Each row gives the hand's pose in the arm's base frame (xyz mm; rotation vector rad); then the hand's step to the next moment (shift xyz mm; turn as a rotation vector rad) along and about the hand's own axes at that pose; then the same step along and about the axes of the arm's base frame.
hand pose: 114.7 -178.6 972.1 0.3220 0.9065 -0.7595
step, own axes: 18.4 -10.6 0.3 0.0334 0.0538 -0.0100
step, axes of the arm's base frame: -0.3 -16.0 -14.0 0.0452 0.0280 -0.0358
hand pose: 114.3 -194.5 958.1 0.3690 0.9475 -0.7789
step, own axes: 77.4 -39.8 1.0 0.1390 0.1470 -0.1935
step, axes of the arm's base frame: -2.0 -60.9 -62.2 0.0431 0.1552 -0.2290
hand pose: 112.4 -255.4 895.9 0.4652 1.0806 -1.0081
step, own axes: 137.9 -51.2 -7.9 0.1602 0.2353 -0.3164
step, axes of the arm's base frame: -32.7 -81.0 -118.6 0.0587 0.2812 -0.3141
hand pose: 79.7 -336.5 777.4 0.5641 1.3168 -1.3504
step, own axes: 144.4 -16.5 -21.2 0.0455 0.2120 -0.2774
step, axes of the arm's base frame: -61.6 -37.7 -127.9 0.0826 0.2826 -0.1930
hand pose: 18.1 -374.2 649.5 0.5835 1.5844 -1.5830
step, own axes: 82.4 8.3 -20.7 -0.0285 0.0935 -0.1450
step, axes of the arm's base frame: -44.9 3.4 -72.5 0.0593 0.1570 -0.0491
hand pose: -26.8 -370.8 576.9 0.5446 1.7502 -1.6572
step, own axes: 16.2 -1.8 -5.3 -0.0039 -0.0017 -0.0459
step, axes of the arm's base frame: -13.5 2.8 -10.2 -0.0066 0.0455 0.0031
